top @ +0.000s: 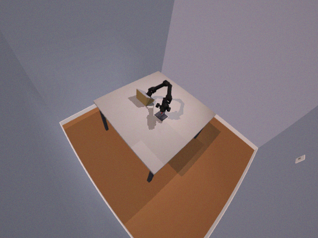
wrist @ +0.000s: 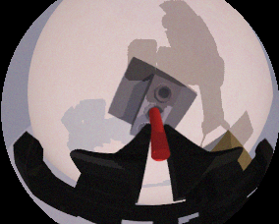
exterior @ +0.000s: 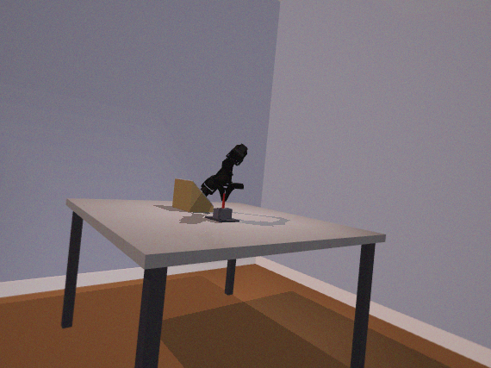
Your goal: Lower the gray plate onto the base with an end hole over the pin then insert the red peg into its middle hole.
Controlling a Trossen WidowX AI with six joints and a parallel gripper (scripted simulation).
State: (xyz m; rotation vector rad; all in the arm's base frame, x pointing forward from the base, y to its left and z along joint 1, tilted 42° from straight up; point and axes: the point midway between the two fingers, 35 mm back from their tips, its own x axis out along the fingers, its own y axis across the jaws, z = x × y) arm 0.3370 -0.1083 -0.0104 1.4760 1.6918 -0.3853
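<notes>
The red peg is right at my gripper tip. Also, from my gripper tip: dark base (20 mm to the left, 90 mm below); then gray plate (50 mm below).
</notes>
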